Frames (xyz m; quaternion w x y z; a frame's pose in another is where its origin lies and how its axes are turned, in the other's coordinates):
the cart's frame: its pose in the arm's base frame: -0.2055 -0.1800 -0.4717 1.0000 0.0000 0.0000 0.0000
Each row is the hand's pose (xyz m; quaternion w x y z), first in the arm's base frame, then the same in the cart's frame.
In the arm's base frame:
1: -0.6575 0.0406 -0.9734 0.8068 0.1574 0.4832 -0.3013
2: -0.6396 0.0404 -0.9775 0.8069 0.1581 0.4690 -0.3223
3: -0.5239 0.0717 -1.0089 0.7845 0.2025 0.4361 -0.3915
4: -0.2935 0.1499 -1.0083 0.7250 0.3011 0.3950 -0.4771
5: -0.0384 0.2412 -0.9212 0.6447 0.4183 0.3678 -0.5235
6: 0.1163 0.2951 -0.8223 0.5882 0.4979 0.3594 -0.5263
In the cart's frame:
1: -0.4520 0.2206 -0.5017 0.8068 0.1574 0.4832 -0.3013
2: -0.4341 0.2204 -0.5058 0.8069 0.1581 0.4690 -0.3223
3: -0.3184 0.2517 -0.5372 0.7845 0.2025 0.4361 -0.3915
4: -0.0880 0.3299 -0.5366 0.7250 0.3011 0.3950 -0.4771
5: 0.1671 0.4212 -0.4495 0.6447 0.4183 0.3678 -0.5235
6: 0.3218 0.4751 -0.3506 0.5882 0.4979 0.3594 -0.5263

